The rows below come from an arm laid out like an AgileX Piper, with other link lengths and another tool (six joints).
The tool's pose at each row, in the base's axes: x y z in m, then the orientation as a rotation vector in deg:
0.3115, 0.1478, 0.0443, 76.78, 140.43, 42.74
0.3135, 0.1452, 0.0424, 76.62, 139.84, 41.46
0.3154, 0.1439, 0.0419, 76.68, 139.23, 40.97
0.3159, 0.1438, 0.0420, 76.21, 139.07, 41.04
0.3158, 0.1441, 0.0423, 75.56, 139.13, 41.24
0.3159, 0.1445, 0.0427, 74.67, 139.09, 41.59
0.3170, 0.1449, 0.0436, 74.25, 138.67, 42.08
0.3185, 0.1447, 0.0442, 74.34, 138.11, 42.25
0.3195, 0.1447, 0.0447, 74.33, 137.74, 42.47
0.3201, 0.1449, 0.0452, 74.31, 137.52, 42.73
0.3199, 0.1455, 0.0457, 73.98, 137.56, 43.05
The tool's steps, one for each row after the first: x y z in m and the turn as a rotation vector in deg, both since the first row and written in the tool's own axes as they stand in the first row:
-0.0033, -0.0008, 0.0017, 0.24, -1.13, -0.23
-0.0055, -0.0003, 0.0025, 0.17, -1.82, -0.19
-0.0058, 0.0001, 0.0026, -0.08, -1.99, -0.48
-0.0055, 0.0003, 0.0024, -0.33, -1.96, -0.91
-0.0052, 0.0008, 0.0023, -0.77, -1.97, -1.47
-0.0054, 0.0022, 0.0021, -1.34, -2.10, -1.64
-0.0064, 0.0035, 0.0022, -1.70, -2.42, -1.49
-0.0070, 0.0045, 0.0022, -2.01, -2.58, -1.42
-0.0071, 0.0053, 0.0022, -2.26, -2.61, -1.37
-0.0065, 0.0057, 0.0018, -2.48, -2.47, -1.55

